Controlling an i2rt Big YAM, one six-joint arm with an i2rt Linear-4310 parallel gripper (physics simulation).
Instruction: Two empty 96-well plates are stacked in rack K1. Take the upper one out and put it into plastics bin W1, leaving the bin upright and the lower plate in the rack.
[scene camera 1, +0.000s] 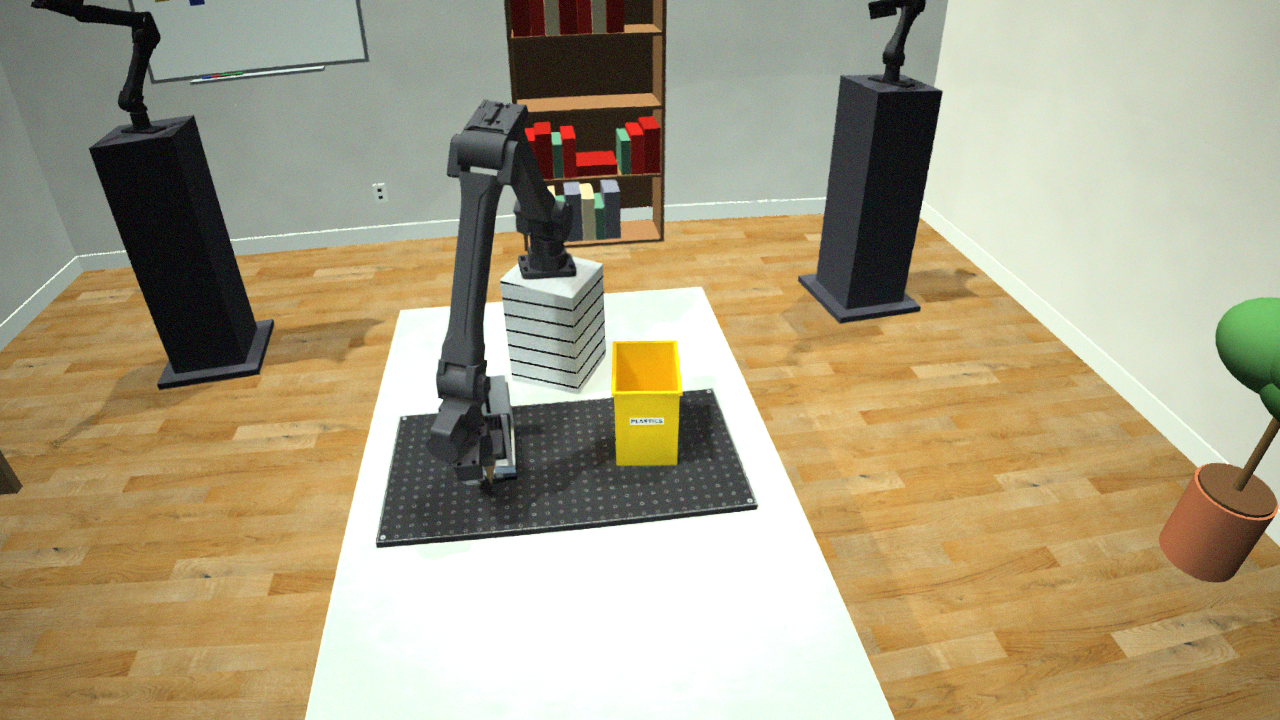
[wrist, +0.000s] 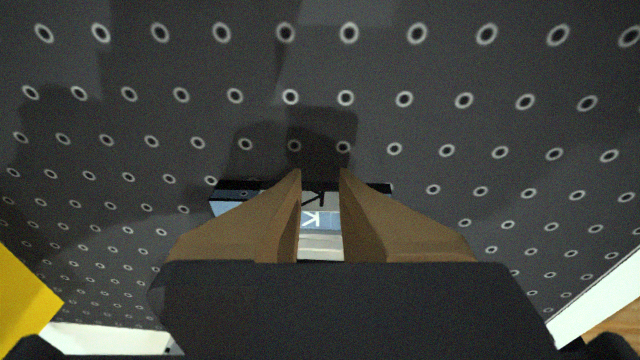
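Rack K1 (scene camera 1: 512, 440) (wrist: 227, 207) stands on the left part of the black board, largely behind the arm in the scene view. Its blue front edge shows in the wrist view, with part of the label between the fingers. My gripper (scene camera 1: 488, 483) (wrist: 320, 179) is shut with a narrow gap and holds nothing. Its brown fingertips are low, at the rack's front end, pointing past the front edge toward the board. The two 96-well plates are hidden by the gripper and arm in both views. The yellow plastics bin W1 (scene camera 1: 646, 438) (wrist: 22, 300) stands upright to the right of the rack in the scene view.
The black perforated board (scene camera 1: 572, 505) (wrist: 440, 65) lies on the white table (scene camera 1: 590, 617). A white block with dark stripes (scene camera 1: 553, 331) carries my arm behind the board. The bin's tall walls rise from the board's right part.
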